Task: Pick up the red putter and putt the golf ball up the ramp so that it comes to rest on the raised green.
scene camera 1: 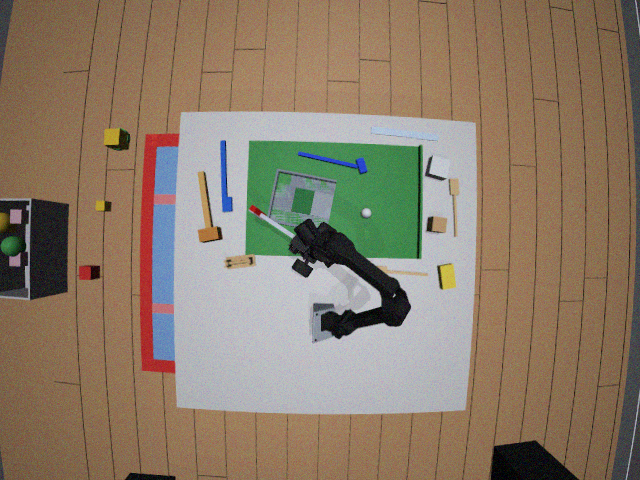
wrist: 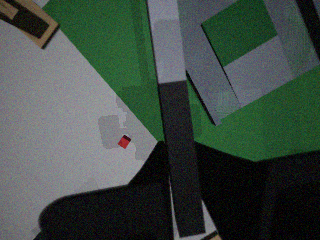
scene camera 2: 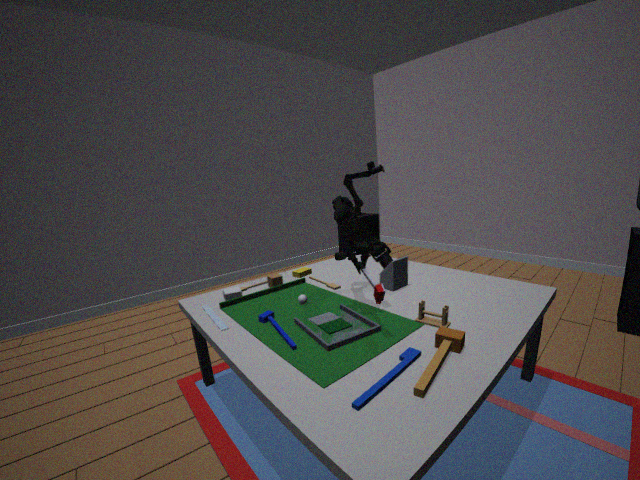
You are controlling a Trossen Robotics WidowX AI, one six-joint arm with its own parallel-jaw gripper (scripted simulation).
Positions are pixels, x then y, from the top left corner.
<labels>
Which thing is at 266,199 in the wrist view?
My gripper.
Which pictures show the wooden mallet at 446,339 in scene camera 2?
Scene camera 1 and scene camera 2 only.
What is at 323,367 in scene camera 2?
A green mat.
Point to a green mat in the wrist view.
At 118,47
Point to a green mat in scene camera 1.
At 389,188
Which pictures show my gripper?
Scene camera 1, the wrist view and scene camera 2: all of them.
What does my gripper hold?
A red putter.
</labels>
